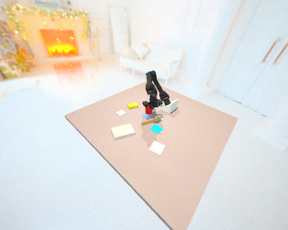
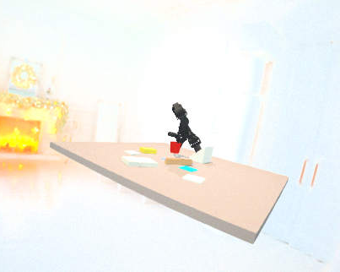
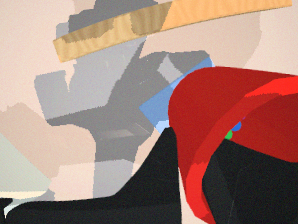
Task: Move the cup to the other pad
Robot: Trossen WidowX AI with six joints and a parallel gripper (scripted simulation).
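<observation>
The cyan pad is 9 cm ahead of my gripper tip, 15 cm to the left of it and 10 cm below it. The rest, counted from my gripper tip: wooden bar (5 cm ahead, 5 cm to the left, 9 cm below); then light blue pad (1 cm ahead, 5 cm to the right, 10 cm below); then red cup (3 cm ahead, 2 cm to the right).
</observation>
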